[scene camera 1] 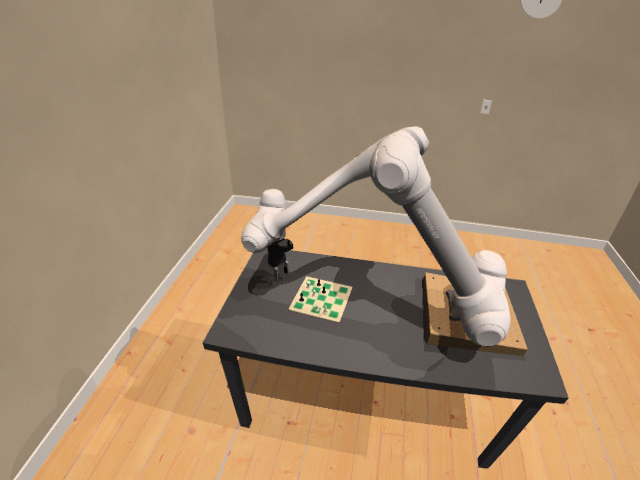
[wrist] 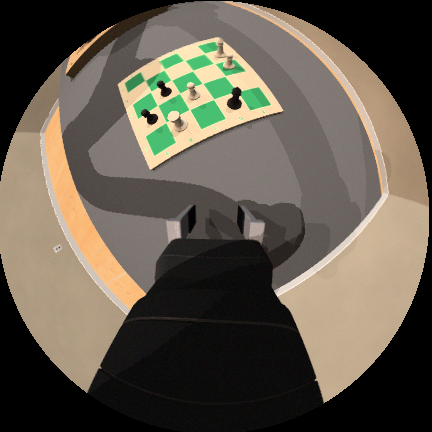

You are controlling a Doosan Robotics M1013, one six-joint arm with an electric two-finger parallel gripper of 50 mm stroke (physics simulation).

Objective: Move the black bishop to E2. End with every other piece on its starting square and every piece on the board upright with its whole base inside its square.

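Frame: origin at the arm's base, x back, y right, z up, level; centimetres.
Where they show: gripper, between the fingertips: (scene camera 1: 281, 275) (wrist: 216, 213).
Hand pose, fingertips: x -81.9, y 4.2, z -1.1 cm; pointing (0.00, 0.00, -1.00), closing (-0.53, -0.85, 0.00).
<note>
After its pixels a point has its place.
The black bishop (scene camera 1: 301, 297) @[x -70.0, y -6.3, z -1.9 cm] (wrist: 235, 98) @[x -70.3, y -5.8, z -1.8 cm], the taller dark piece, stands upright on cream square D1 of the green and cream board (scene camera 1: 338, 318) @[x -52.9, y -12.8, z -3.7 cm] (wrist: 152, 163) @[x -71.3, y 8.5, z -3.8 cm]. Cream square E2 (wrist: 243, 79) @[x -66.4, y -10.2, z -3.7 cm] is bare. Black pawn-like pieces stand on A2 (wrist: 149, 117) @[x -65.3, y 5.0, z -2.5 cm] and B3 (wrist: 164, 89) @[x -62.1, y 0.9, z -2.6 cm]. White pieces stand on B1 (wrist: 177, 121) @[x -69.5, y 2.2, z -1.3 cm], C2 (wrist: 192, 91) @[x -65.8, y -1.9, z -2.3 cm], E3 (wrist: 229, 62) @[x -62.8, y -10.0, z -2.5 cm] and E4 (wrist: 220, 48) @[x -59.1, y -10.8, z -1.8 cm]. All look upright. My gripper (scene camera 1: 281, 273) @[x -81.9, y 4.2, z -1.1 cm] (wrist: 216, 213) @[x -81.9, y 4.2, z -1.1 cm] is open and empty, above the table beyond the board's row-1 edge, off the board.
The board lies on a dark table (scene camera 1: 382, 356) @[x -33.8, y -27.5, z -4.3 cm]. The robot's base stands on a wooden block (scene camera 1: 433, 315) @[x -15.5, y -8.1, z 1.4 cm] at the table's right side in the scene view. The arm's shadow falls across the table near the board. A wall stands to the left.
</note>
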